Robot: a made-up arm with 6 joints. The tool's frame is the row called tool.
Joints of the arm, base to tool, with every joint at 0 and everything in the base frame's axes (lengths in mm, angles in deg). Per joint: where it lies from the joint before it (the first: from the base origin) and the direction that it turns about. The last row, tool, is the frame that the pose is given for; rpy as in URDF.
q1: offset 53 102 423 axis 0 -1 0
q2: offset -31 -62 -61 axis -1 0 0
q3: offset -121 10 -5 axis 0 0 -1
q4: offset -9 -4 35 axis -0.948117 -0.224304 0.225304
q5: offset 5 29 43 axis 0.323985 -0.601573 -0.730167
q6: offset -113 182 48 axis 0.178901 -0.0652 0.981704
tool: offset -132 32 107 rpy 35.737 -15.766 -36.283
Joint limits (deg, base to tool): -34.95..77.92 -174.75..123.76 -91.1..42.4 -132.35..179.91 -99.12..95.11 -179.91..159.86
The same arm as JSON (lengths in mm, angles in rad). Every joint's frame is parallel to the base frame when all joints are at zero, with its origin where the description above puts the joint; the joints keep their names.
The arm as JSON. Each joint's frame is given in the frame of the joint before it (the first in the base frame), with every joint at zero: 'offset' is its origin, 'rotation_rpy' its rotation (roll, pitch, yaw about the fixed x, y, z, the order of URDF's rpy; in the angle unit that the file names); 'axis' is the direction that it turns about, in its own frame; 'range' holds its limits. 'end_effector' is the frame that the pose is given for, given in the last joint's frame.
{"length_unit": "mm", "angle_unit": "rad", "chain": [{"id": "q1", "offset": [53.0, 102.0, 423.0], "rotation_rpy": [0.0, 0.0, 0.0], "axis": [0.0, -1.0, 0.0], "range": [-0.61, 1.36]}, {"id": "q2", "offset": [-31.0, -62.0, -61.0], "rotation_rpy": [0.0, 0.0, 0.0], "axis": [-1.0, 0.0, 0.0], "range": [-3.05, 2.16]}, {"id": "q3", "offset": [-121.0, 10.0, -5.0], "rotation_rpy": [0.0, 0.0, 0.0], "axis": [0.0, 0.0, -1.0], "range": [-1.59, 0.74]}, {"id": "q4", "offset": [-9.0, -4.0, 35.0], "rotation_rpy": [0.0, 0.0, 0.0], "axis": [-0.948117, -0.224304, 0.225304], "range": [-2.3099, 3.14]}, {"id": "q5", "offset": [5.0, 29.0, 43.0], "rotation_rpy": [0.0, 0.0, 0.0], "axis": [0.323985, -0.601573, -0.730167], "range": [-1.73, 1.66]}, {"id": "q6", "offset": [-113.0, 182.0, 48.0], "rotation_rpy": [0.0, 0.0, 0.0], "axis": [0.178901, -0.0652, 0.981704], "range": [-3.14, 2.7901]}], "end_effector": {"offset": [-132.0, 32.0, 107.0], "rotation_rpy": [0.6237, -0.2752, -0.6333]}}
